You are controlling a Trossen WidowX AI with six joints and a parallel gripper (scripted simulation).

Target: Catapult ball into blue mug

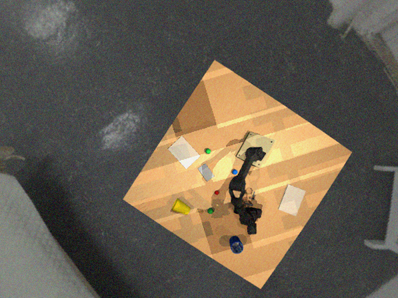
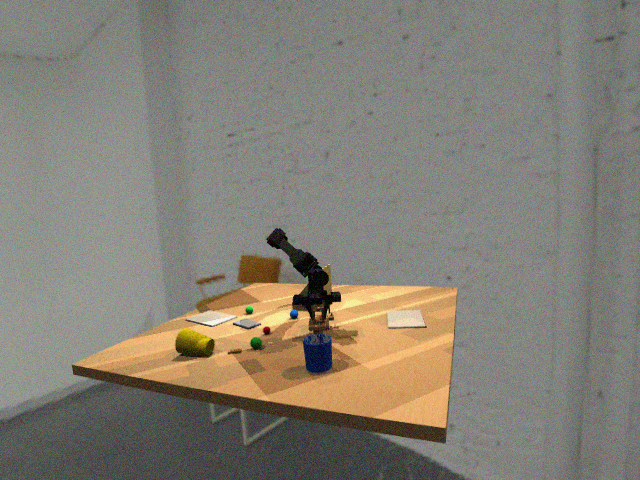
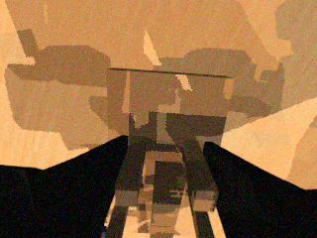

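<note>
The red ball lies 30 mm ahead of my gripper tip, 220 mm to the right of it and 50 mm below it. Also, from my gripper tip: blue ball 180 mm behind, 190 mm to the right, 50 mm below; blue mug 280 mm ahead, 100 mm to the left, 40 mm below; catapult 70 mm behind, 10 mm to the right, 20 mm above.
</note>
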